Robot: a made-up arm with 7 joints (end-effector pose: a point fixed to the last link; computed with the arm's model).
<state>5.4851 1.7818 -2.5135 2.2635 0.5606 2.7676 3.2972</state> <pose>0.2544 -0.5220 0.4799 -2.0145 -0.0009 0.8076</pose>
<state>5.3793 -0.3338 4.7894 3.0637 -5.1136 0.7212 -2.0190</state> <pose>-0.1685 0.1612 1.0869 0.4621 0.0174 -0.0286</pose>
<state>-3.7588 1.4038 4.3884 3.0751 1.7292 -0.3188 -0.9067</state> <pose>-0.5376 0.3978 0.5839 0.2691 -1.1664 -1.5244</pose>
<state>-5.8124 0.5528 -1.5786 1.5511 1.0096 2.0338 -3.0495</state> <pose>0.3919 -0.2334 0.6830 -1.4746 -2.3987 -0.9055</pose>
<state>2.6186 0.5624 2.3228 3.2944 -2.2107 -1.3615 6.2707</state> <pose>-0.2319 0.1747 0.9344 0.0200 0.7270 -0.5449</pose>
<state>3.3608 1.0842 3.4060 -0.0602 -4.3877 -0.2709 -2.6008</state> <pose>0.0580 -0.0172 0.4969 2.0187 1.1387 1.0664</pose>
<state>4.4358 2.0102 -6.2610 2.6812 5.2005 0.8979 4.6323</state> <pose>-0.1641 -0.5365 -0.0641 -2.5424 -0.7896 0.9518</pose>
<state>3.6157 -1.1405 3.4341 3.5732 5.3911 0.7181 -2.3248</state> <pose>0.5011 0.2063 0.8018 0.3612 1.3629 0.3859</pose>
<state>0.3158 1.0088 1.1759 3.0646 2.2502 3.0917 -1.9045</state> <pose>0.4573 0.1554 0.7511 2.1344 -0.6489 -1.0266</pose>
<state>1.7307 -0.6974 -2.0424 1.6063 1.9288 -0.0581 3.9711</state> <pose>0.4226 -0.3791 0.5638 2.4492 -0.6388 1.8351</pose>
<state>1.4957 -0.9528 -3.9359 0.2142 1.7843 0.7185 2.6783</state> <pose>-0.1578 -0.0729 0.2709 -2.7261 0.9345 -0.2715</pose>
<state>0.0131 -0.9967 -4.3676 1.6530 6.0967 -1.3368 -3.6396</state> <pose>-0.4915 0.2970 0.5706 -0.8935 -0.9567 1.1699</pose>
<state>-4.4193 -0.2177 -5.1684 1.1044 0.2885 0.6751 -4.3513</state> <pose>-0.4132 0.0171 0.6731 -2.4838 -1.2210 0.6260</pose>
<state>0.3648 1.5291 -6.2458 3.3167 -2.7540 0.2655 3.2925</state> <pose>0.6497 0.2584 0.4655 -1.3440 0.2585 -1.9996</pose>
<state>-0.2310 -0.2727 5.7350 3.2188 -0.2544 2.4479 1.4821</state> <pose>-0.1427 -0.0098 1.0153 -0.6555 2.3805 -1.1880</pose>
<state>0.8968 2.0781 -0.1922 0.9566 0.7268 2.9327 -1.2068</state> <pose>0.0458 0.0283 0.0384 -0.2044 1.2137 1.9684</pose>
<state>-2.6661 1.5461 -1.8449 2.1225 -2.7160 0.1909 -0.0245</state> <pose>-0.6653 0.0546 0.4997 -1.2072 -0.6635 1.2393</pose>
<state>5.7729 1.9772 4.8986 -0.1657 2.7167 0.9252 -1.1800</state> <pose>-0.0817 -0.0575 0.3923 0.2941 -1.6680 -0.1519</pose>
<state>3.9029 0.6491 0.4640 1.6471 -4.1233 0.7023 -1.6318</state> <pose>-0.2824 -0.5432 0.5176 0.7238 -1.7717 2.0088</pose>
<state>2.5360 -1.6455 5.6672 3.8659 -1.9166 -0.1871 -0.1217</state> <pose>0.3730 -0.4500 0.2273 1.7502 -1.5455 1.2876</pose>
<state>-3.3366 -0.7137 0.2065 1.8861 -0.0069 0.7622 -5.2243</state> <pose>0.0213 -0.0893 1.0540 -0.6046 -1.2146 0.7699</pose>
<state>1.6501 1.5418 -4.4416 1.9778 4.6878 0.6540 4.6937</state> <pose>-0.4156 0.5213 0.5213 1.2514 -1.7665 -1.1443</pose>
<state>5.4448 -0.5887 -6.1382 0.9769 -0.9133 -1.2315 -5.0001</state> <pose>0.1694 -0.0273 0.8301 -1.3617 -0.3563 -2.4293</pose>
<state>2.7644 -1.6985 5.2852 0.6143 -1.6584 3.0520 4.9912</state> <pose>0.2780 0.1642 0.4803 0.1348 2.2342 -0.9733</pose>
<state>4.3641 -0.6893 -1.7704 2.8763 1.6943 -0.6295 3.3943</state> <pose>0.0928 0.4928 0.8612 -1.1898 -0.9877 -1.4373</pose>
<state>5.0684 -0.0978 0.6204 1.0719 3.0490 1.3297 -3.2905</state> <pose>0.3567 -0.2160 0.7079 0.8605 -0.0021 2.2727</pose>
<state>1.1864 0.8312 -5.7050 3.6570 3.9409 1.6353 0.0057</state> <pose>0.2610 0.2616 0.9002 1.9781 -0.3064 1.3433</pose>
